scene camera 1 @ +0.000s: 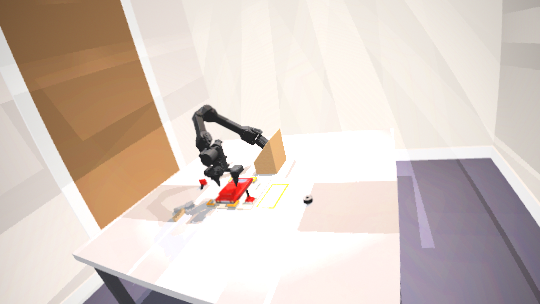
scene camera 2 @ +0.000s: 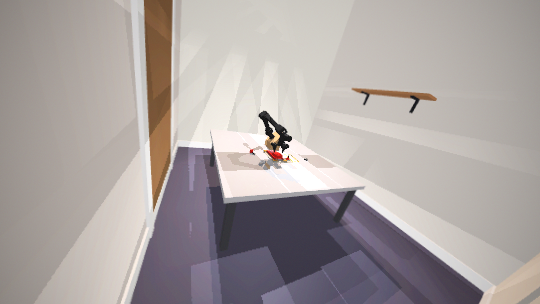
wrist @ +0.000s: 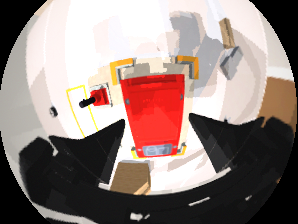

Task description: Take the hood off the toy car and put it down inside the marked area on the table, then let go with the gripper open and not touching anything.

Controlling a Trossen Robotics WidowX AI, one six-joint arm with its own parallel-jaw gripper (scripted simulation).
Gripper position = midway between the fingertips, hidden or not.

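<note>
Gripper [wrist: 157, 118] open, holding nothing. Toy car [wrist: 164, 148] visible, red hood [wrist: 155, 107] too.
</note>
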